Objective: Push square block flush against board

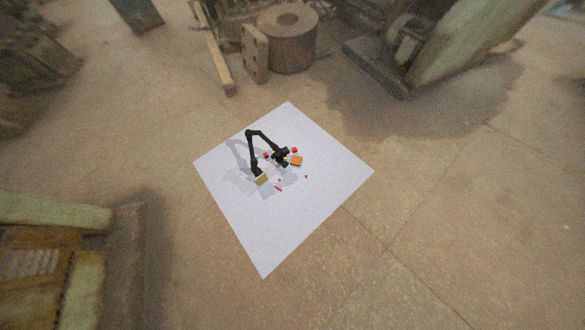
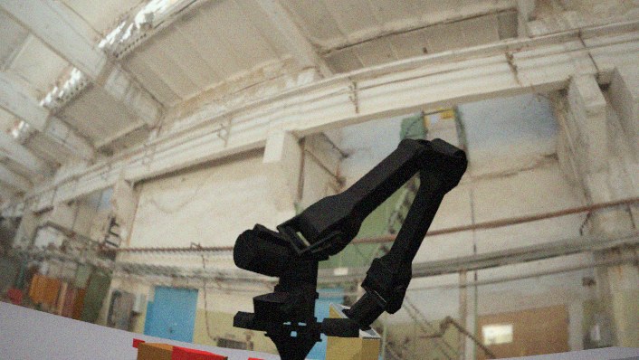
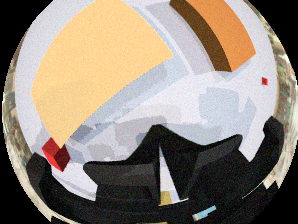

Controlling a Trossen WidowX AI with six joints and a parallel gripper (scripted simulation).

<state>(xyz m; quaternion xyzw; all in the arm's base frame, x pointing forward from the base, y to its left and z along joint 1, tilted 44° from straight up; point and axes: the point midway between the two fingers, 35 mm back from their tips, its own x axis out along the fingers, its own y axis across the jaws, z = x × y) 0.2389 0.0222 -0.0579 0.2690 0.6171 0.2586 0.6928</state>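
Right now my gripper tip is 80 mm to the right of the board, 70 mm short of it and 10 mm below it. Also, from my gripper tip: square block (130 mm ahead, 100 mm to the right, 10 mm above).
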